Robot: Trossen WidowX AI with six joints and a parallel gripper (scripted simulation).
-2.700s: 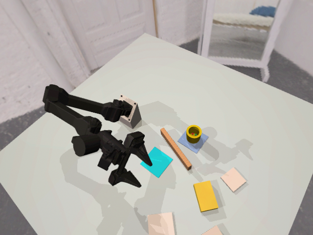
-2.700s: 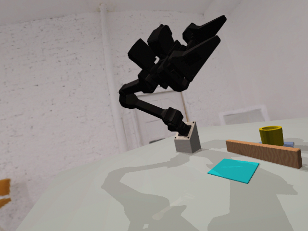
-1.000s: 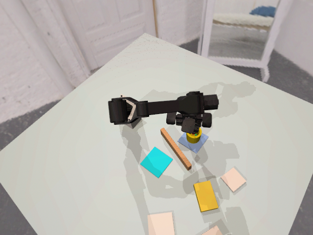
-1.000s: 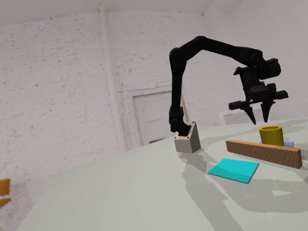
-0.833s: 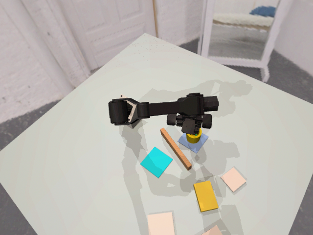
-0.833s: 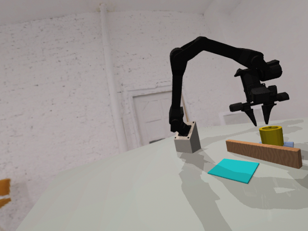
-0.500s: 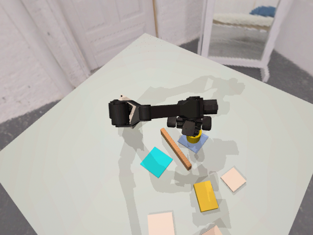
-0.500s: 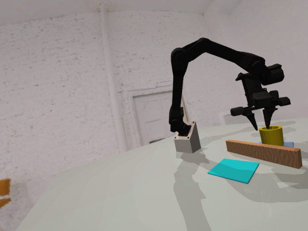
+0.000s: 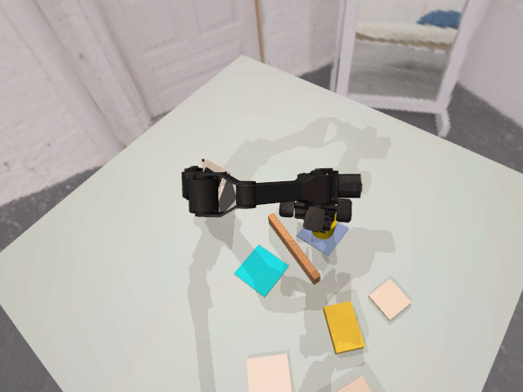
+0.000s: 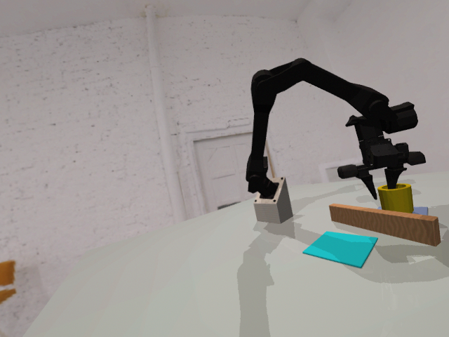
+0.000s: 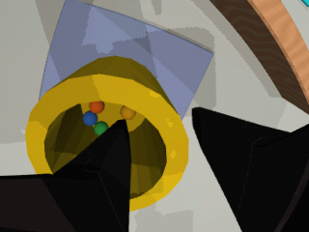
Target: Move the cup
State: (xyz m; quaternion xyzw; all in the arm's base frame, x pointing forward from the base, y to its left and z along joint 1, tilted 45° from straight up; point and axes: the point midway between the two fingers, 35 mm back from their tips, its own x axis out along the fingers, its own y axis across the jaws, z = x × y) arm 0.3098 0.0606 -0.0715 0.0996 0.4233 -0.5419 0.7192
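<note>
My gripper tip is now 20 mm short of the yellow cup, 10 mm to the right of it and 10 mm above it. From my gripper tip the other things lie so: wooden bar: 10 mm behind, 90 mm to the right, 30 mm below; blue-grey pad: 20 mm ahead, 10 mm to the left, 60 mm below; cyan pad: 50 mm behind, 190 mm to the right, 60 mm below.
</note>
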